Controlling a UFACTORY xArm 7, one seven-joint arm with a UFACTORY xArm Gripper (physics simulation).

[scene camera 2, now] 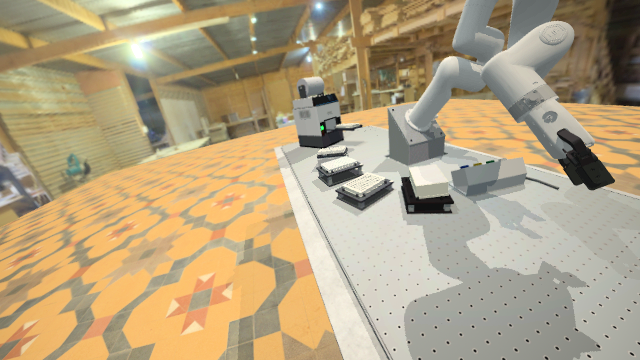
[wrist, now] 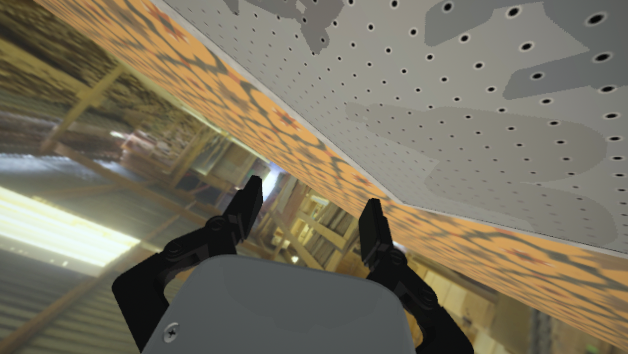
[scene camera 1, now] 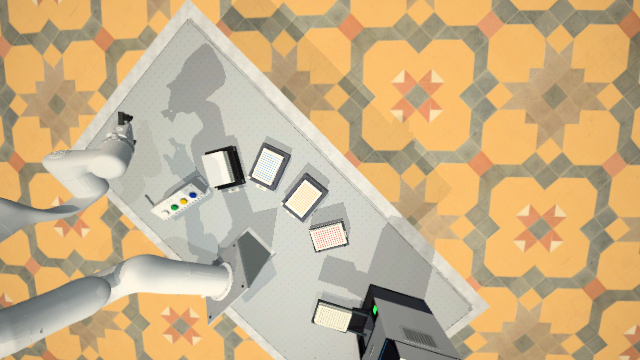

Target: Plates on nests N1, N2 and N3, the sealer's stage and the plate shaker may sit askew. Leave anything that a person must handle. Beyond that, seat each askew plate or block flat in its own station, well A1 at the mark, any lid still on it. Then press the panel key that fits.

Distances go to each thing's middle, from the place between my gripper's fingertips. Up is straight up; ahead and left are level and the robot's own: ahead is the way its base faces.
Labels:
Now: the white block (scene camera 2: 427, 181) 10 cm ahead of my hand, 30 cm to the right of it and 9 cm below it. From my hand the other things lie so: cream plate (scene camera 1: 327, 315) 4 cm ahead, 103 cm to the right, 2 cm below.

